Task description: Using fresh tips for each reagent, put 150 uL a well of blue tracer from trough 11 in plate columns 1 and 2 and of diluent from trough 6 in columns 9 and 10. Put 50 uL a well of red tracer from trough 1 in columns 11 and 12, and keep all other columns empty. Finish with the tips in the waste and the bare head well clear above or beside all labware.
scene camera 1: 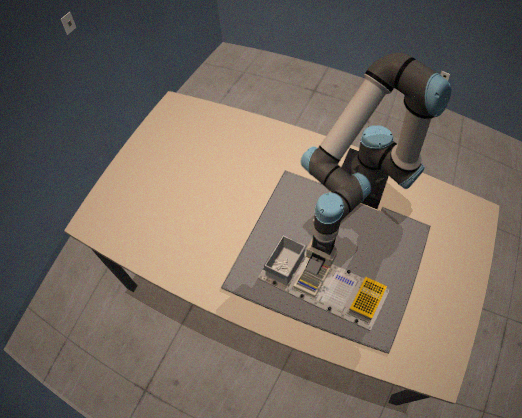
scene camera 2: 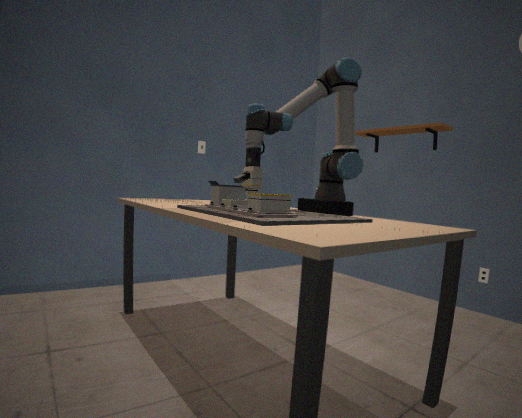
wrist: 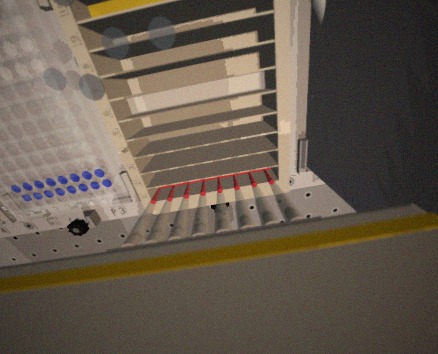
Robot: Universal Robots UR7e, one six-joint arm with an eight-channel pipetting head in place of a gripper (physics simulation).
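Note:
My pipetting head [scene camera 1: 320,256] [scene camera 2: 252,186] [wrist: 216,185] carries a row of tips with red liquid in their lower ends. The tip ends are at the red strip of trough 1 [wrist: 225,177] in the reservoir [scene camera 1: 313,278] [wrist: 283,100]; their exact depth is unclear. A blue strip [scene camera 1: 306,285] shows near the reservoir's far end from the head. Two columns of blue wells [scene camera 1: 345,279] [wrist: 62,184] show in the clear plate [scene camera 1: 336,295] [wrist: 55,125]; other wells' contents are hard to tell. The yellow tip rack [scene camera 1: 368,298] [scene camera 2: 270,202] stands beside the plate.
The grey waste box [scene camera 1: 276,274] [scene camera 2: 227,194] stands on the reservoir's other side, with loose white tips [scene camera 1: 281,265] inside. The labware stands on a pale fixture plate [scene camera 1: 364,324] over a dark mat [scene camera 1: 255,240]. A black knob [wrist: 78,227] is near the plate's corner.

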